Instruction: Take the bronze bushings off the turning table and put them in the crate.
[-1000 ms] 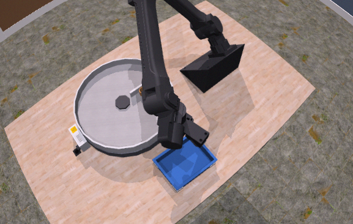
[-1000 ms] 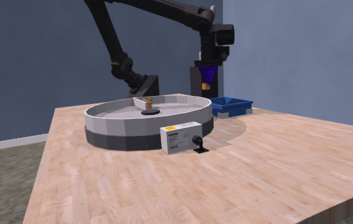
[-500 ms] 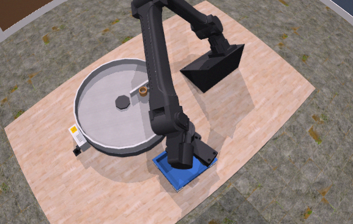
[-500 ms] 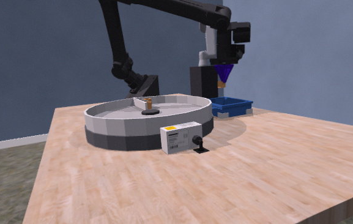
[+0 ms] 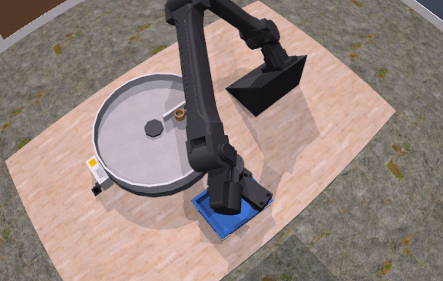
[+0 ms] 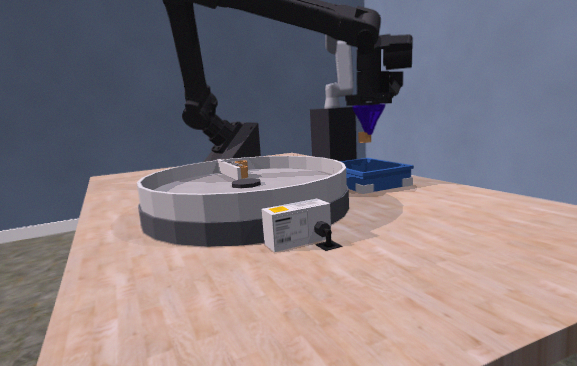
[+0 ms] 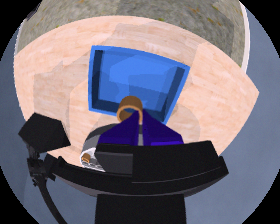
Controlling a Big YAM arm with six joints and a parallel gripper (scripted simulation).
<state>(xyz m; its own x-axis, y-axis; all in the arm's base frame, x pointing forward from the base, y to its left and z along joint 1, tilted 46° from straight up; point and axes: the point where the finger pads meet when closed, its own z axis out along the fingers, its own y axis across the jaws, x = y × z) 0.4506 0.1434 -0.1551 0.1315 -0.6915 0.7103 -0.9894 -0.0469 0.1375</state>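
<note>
Right now the blue crate is 2 cm behind my hand and 11 cm below it. Round my hand: grey turning table 34 cm to the right, 8 cm below.
</note>
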